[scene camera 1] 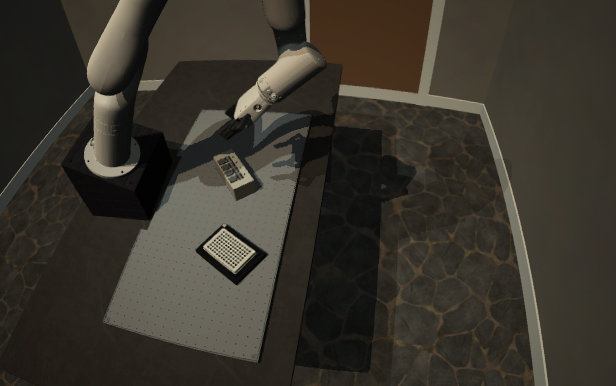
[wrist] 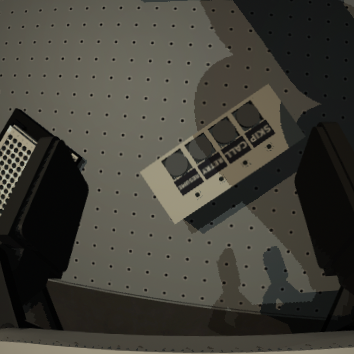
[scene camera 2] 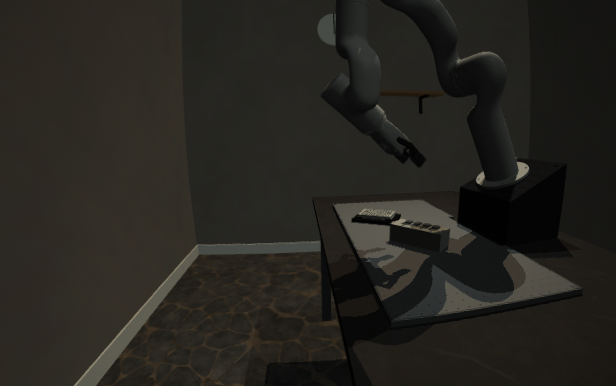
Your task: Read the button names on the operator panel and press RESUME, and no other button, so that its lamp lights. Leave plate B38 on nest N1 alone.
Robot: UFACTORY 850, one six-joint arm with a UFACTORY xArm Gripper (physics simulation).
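The operator panel (scene camera 1: 245, 190) (scene camera 2: 419, 238) (wrist: 159, 189) is a pale box with four round grey buttons in a row. In the wrist view the labels read RESUME, RETRY, CALL and SKIP. The RESUME button (wrist: 175, 164) is at the panel's left end, next to the RETRY button (wrist: 201, 147). The small lamp (wrist: 197, 194) by RESUME looks dark. Plate B38 (scene camera 1: 229, 250) (scene camera 2: 377, 214) (wrist: 12, 156), its name unreadable, sits on the black nest N1 (scene camera 1: 238, 278) (wrist: 20, 117). My gripper (scene camera 1: 229, 133) (scene camera 2: 413, 161) (wrist: 185, 156) is open and empty, tilted above the panel, apart from it.
Panel and nest stand on a grey perforated board (scene camera 1: 190, 300) (scene camera 2: 540, 289) (wrist: 125, 100) on a dark table (scene camera 1: 65, 300) (scene camera 2: 450, 350). The arm's black base block (scene camera 1: 115, 200) (scene camera 2: 485, 215) stands beside the board. A wall shelf (scene camera 2: 410, 93) is behind. Arm shadows cross the board and part of the panel.
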